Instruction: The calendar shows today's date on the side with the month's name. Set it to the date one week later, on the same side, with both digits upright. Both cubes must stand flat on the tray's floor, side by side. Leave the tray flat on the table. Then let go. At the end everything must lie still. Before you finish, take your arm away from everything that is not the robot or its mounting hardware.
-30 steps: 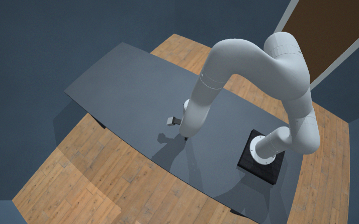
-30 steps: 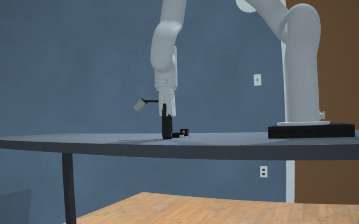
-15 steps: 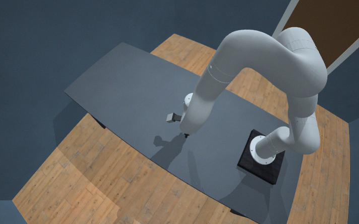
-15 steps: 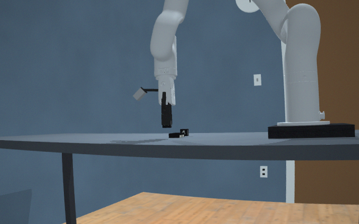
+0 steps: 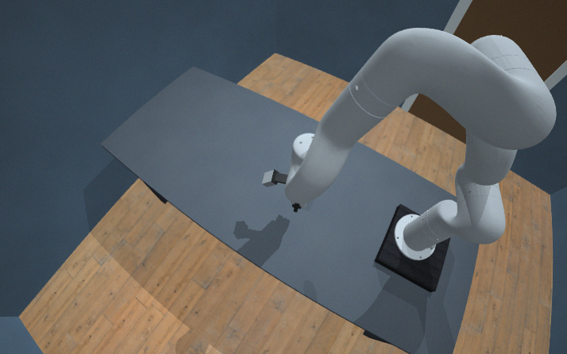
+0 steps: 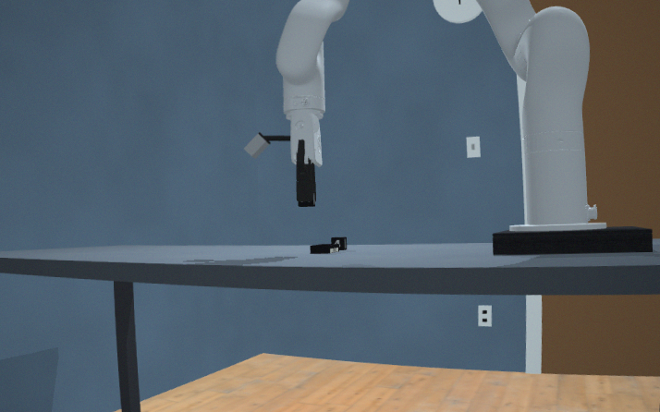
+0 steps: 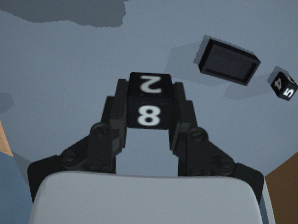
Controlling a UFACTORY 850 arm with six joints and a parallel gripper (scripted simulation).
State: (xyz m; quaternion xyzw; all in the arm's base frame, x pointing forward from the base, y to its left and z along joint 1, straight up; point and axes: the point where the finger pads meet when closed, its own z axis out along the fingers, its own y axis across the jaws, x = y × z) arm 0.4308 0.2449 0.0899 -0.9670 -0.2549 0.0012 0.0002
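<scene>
My gripper is now 1 cm above the calendar cube. Also, from my hand: black tray 12 cm below, 10 cm to the right, 3 cm ahead.
</scene>
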